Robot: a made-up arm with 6 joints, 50 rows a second.
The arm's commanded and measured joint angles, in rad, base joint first. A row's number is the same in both.
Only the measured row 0 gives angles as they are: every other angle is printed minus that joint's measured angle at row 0.
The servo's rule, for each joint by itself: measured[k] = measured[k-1] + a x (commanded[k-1-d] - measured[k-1]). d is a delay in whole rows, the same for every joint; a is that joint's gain. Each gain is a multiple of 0.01, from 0.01 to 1. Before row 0 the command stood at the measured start. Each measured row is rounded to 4 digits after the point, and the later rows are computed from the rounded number. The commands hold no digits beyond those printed.
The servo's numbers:
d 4
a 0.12 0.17 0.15 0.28 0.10 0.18
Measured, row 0:
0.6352, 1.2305, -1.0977, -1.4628, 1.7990, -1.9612
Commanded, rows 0 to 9:
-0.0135, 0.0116, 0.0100, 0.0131, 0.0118, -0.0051
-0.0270, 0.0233, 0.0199, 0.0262, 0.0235, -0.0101
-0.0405, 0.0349, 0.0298, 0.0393, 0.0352, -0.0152
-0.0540, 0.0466, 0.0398, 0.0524, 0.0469, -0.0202
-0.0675, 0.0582, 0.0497, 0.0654, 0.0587, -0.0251
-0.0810, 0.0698, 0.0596, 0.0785, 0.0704, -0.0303
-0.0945, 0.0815, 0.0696, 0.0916, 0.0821, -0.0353
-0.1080, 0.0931, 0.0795, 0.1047, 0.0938, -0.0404
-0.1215, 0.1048, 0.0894, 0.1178, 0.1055, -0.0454
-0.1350, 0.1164, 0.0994, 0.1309, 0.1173, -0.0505
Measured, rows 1 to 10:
0.0000, 0.0000, 0.0000, 0.0000, 0.0000, 0.0000
0.0000, 0.0000, 0.0000, 0.0000, 0.0000, 0.0000
0.0000, 0.0000, 0.0000, 0.0000, 0.0000, 0.0000
0.0000, 0.0000, 0.0000, 0.0000, 0.0000, 0.0000
-0.0016, 0.0020, 0.0015, 0.0037, 0.0012, -0.0009
-0.0046, 0.0056, 0.0043, 0.0100, 0.0034, -0.0026
-0.0089, 0.0106, 0.0081, 0.0182, 0.0066, -0.0049
-0.0143, 0.0167, 0.0129, 0.0278, 0.0106, -0.0077
-0.0207, 0.0238, 0.0184, 0.0383, 0.0154, -0.0108
-0.0279, 0.0316, 0.0246, 0.0496, 0.0209, -0.0143

